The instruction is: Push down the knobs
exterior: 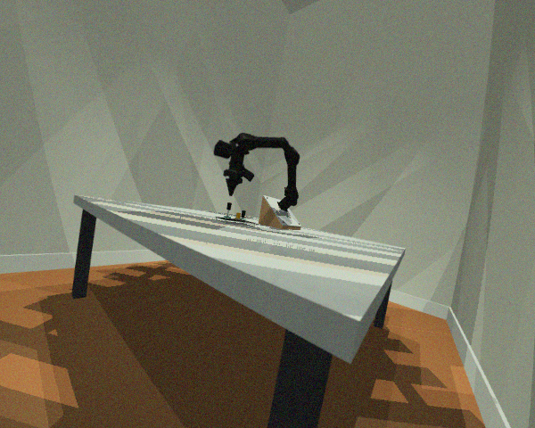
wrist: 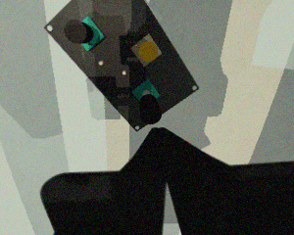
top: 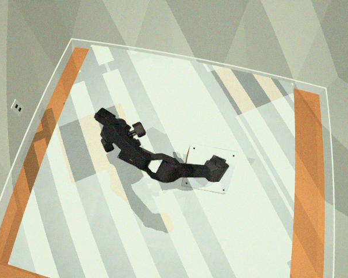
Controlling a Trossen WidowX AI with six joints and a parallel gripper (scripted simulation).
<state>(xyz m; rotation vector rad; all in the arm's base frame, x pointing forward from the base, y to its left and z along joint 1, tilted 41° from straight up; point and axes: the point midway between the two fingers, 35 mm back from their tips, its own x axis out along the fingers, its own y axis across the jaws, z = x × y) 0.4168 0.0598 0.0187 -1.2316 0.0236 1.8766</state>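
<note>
Now: the teal potentiometer 70 mm below my gripper tip.
</note>
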